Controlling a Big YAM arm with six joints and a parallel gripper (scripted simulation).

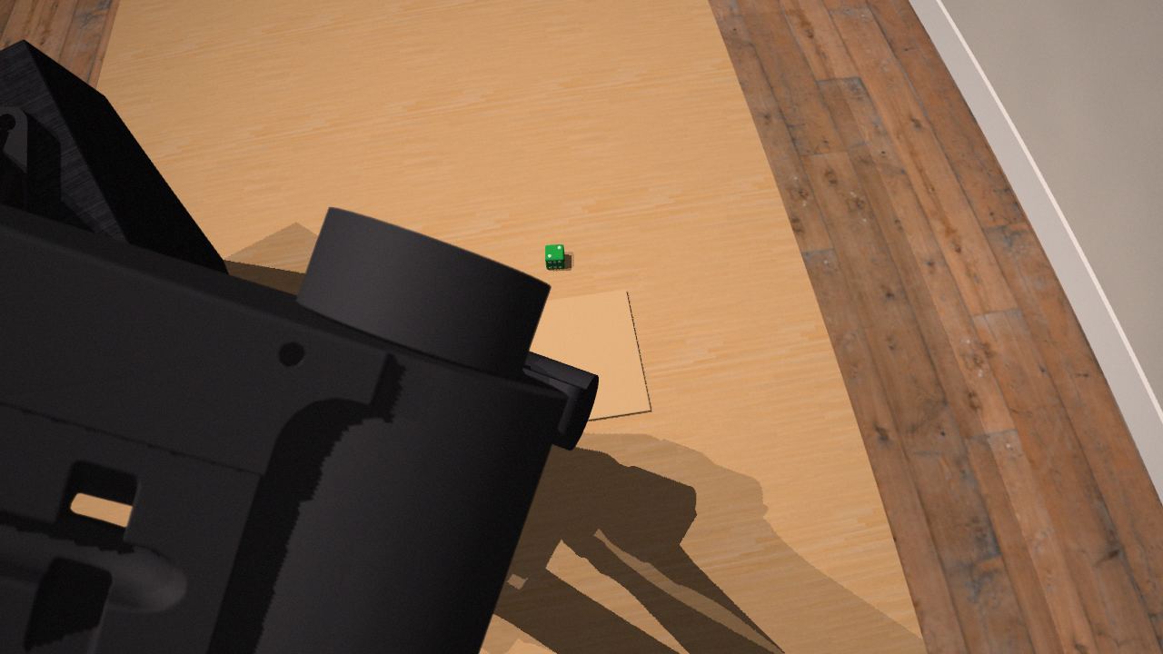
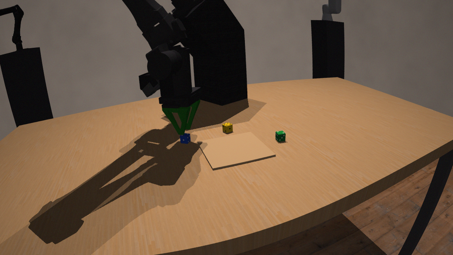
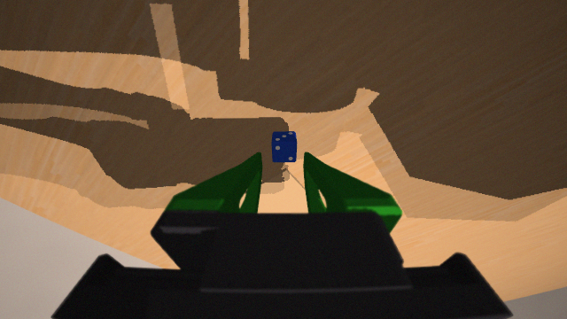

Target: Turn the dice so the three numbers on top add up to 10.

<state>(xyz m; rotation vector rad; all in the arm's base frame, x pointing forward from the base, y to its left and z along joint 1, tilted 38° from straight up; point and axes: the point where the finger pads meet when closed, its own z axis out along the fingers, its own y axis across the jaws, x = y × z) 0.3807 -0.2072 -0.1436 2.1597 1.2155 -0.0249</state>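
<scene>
The blue die is 30 mm below my hand. Also, from my hand: green die (90 mm ahead, 220 mm to the left, 30 mm below); then tan mat (90 mm ahead, 100 mm to the left, 30 mm below); then yellow die (20 mm behind, 120 mm to the left, 30 mm below).
</scene>
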